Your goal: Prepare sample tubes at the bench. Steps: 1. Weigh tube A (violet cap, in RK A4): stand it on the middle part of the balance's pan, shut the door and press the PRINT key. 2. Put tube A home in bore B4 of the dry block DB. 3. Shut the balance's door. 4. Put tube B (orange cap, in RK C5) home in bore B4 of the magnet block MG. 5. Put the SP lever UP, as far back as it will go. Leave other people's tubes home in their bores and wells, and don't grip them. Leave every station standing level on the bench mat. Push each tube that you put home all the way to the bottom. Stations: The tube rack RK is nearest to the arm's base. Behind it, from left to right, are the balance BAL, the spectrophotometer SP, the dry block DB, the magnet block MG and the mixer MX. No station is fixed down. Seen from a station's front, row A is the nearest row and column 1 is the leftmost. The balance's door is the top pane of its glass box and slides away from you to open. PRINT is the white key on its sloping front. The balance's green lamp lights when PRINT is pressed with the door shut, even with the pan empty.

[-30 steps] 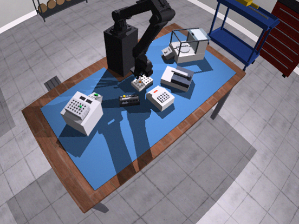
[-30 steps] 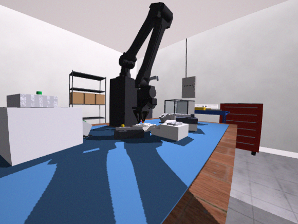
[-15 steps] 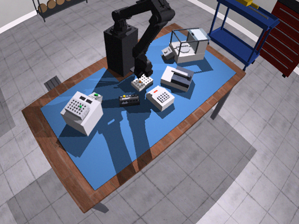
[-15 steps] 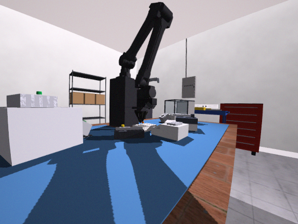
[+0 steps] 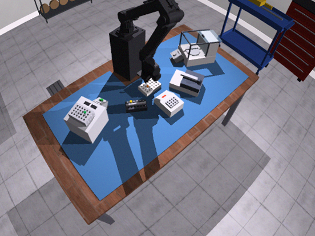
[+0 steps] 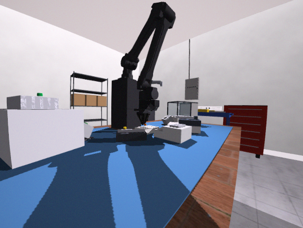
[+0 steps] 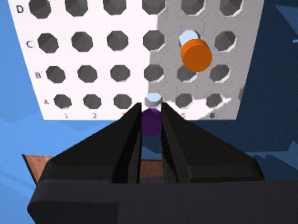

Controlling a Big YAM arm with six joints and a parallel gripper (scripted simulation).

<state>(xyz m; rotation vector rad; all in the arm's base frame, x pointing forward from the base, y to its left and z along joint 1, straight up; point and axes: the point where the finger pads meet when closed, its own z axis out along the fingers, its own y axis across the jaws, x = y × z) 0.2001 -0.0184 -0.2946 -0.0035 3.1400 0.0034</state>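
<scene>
My gripper is now 30 mm short of the tube rack RK, 30 mm above it and 10 mm to the right of it. Round my hand: magnet block MG: 160 mm to the right, 90 mm ahead, 30 mm below; violet-capped tube: 20 mm below; yellow-capped tube: 180 mm to the right, 60 mm ahead, 20 mm below.
</scene>
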